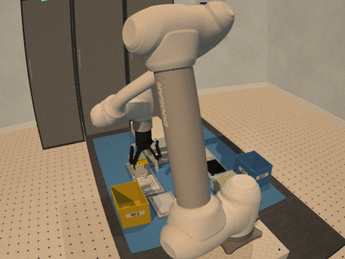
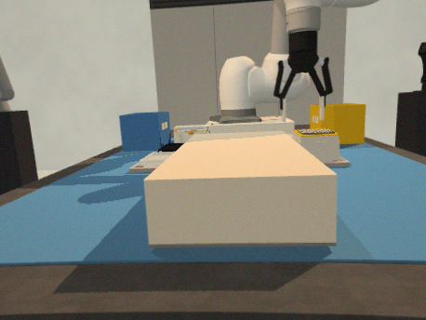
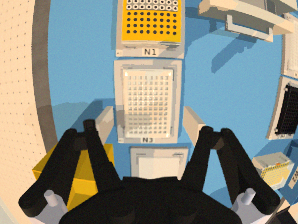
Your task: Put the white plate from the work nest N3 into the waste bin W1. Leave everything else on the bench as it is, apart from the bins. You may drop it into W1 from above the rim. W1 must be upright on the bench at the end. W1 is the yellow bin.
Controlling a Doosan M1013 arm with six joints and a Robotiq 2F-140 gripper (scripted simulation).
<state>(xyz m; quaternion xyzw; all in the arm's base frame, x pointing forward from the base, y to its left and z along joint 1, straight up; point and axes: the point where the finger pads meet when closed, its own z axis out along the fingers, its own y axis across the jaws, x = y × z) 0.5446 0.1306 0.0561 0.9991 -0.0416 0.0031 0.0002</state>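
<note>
Now: hand 9 cm above the white plate. From my hand the other things lie so: yellow bin W1: 17 cm behind, 16 cm to the left, 7 cm below; then flat tray: 18 cm behind, 9 cm below, 1 cm to the right; then yellow well plate: 15 cm ahead, 5 cm below, 2 cm to the right.
</note>
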